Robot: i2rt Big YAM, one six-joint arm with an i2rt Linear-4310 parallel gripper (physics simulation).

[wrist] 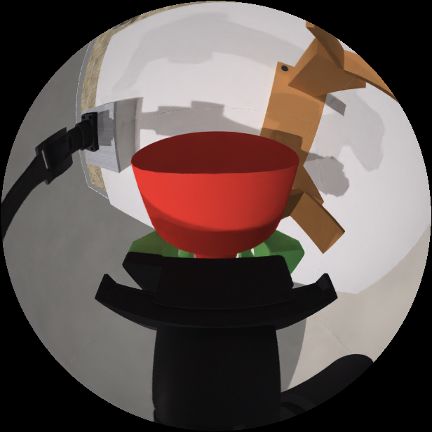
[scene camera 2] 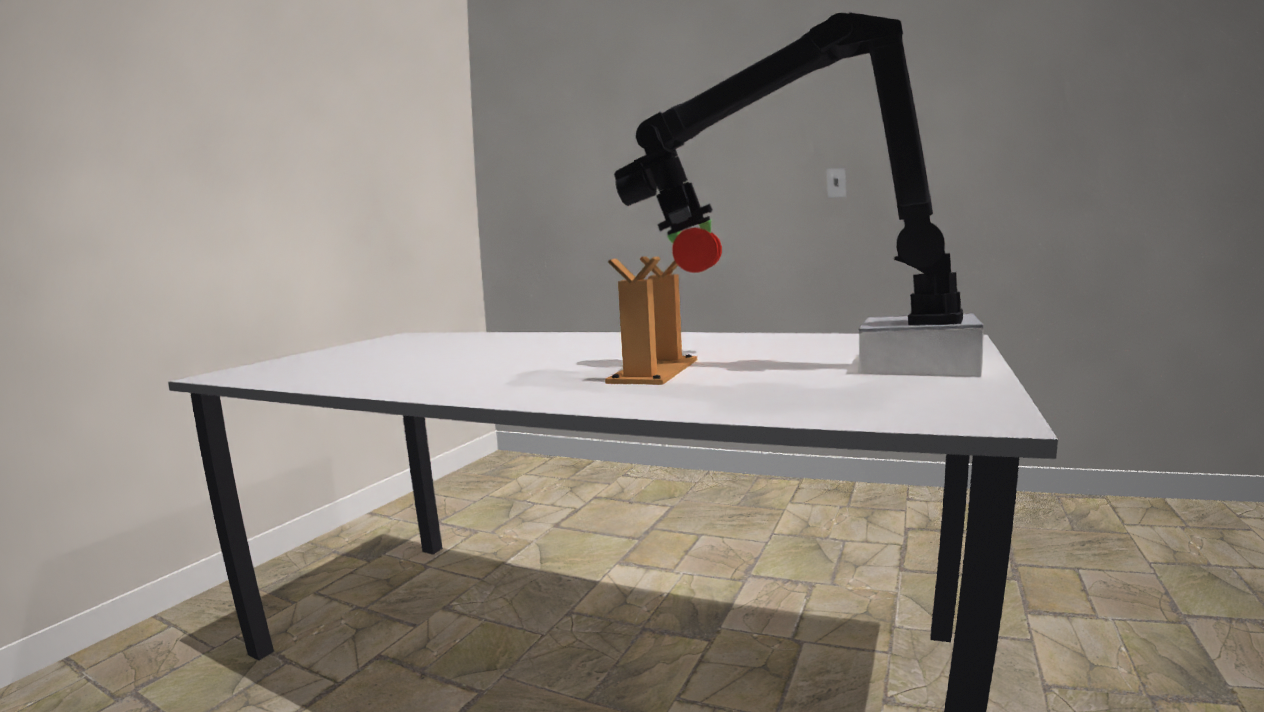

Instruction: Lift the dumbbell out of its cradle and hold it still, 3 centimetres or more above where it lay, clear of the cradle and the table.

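Frame: origin at the arm's base, x ahead, y left, z up, level; centimetres.
Seen in the pictures: arm's base, link origin: point(scene camera 2: 936, 321).
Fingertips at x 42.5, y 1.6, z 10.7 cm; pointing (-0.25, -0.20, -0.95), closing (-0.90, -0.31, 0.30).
Observation:
Pixels of each thing's top centre, then the offset from my fingertips to it. Level surfaces: height alone.
- red dumbbell, top centre: point(scene camera 2: 697, 228) dz +6.6, dx +1.6, dy -2.0 cm
- table, surface height: dz -18.7 cm
- orange-brown cradle, top centre: point(scene camera 2: 649, 256) dz +1.8, dx +5.0, dy +11.9 cm
The red dumbbell point(scene camera 2: 697, 250) point(wrist: 216, 200) is held up at the right of the cradle's top in the scene view, well above the table point(scene camera 2: 495, 362). My gripper point(scene camera 2: 690, 231) point(wrist: 215, 214), with green fingers, is shut on its handle, most of which is hidden by the near weight in the wrist view. The orange-brown cradle point(scene camera 2: 636, 331) point(wrist: 295, 110) stands upright on the table, with two posts and V-shaped prongs. In the scene view the dumbbell's left edge comes close to a rear prong; I cannot tell the gap there.
The arm's grey base block point(scene camera 2: 919, 349) point(wrist: 127, 127) stands at the right end of the table in the scene view. The black arm arches above the table from there. A grey wall with a white switch plate point(scene camera 2: 835, 183) is behind.

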